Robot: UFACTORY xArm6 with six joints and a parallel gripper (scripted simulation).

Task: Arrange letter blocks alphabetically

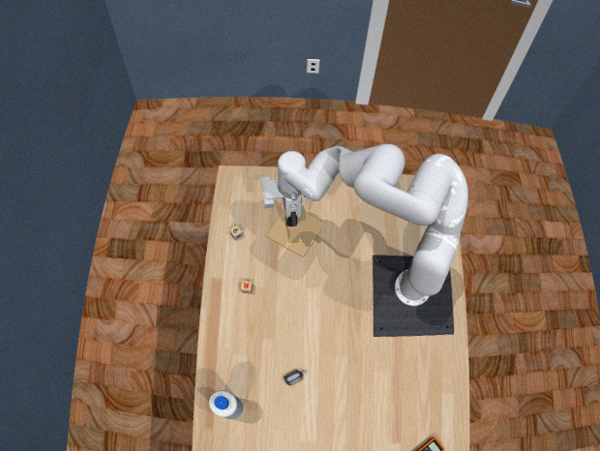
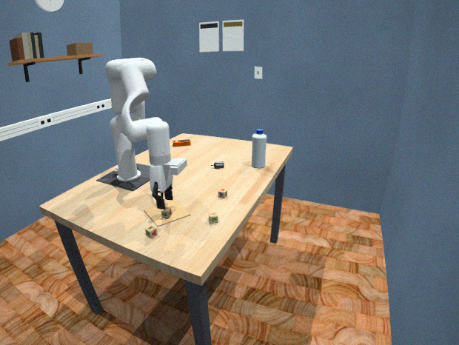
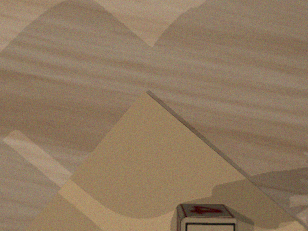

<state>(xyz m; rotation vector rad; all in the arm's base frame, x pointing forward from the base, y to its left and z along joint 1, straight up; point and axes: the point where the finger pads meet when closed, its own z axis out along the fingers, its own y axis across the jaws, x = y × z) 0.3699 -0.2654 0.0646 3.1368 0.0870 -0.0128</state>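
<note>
Right now my hand is 2 cm past the tan mat, 3 cm to the right of it and 7 cm above it. The rest, counted from my hand: orange device: 33 cm behind, 83 cm to the left, 6 cm below; small dark object: 3 cm ahead, 51 cm to the left, 6 cm below.
</note>
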